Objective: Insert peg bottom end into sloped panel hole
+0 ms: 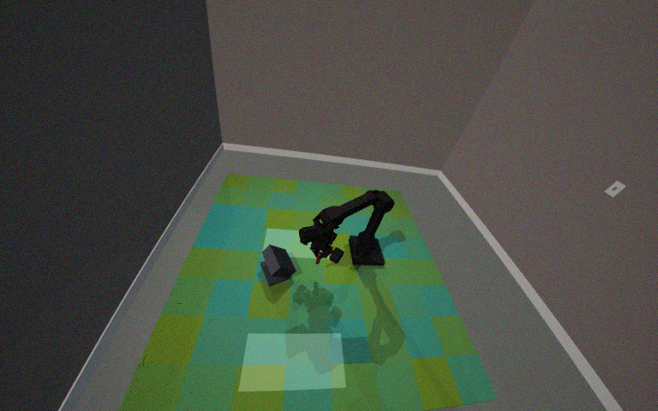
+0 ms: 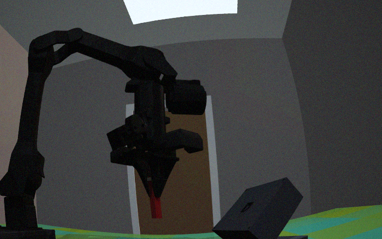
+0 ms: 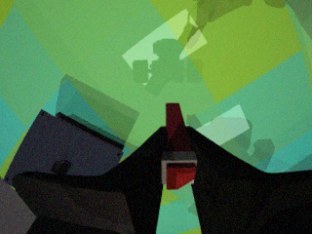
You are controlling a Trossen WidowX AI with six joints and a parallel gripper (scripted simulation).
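Right now the sloped panel is 17 cm ahead of my gripper tip, 5 cm below it and 2 cm to the left of it. The rest, counted from my gripper tip: red peg (2 cm above).
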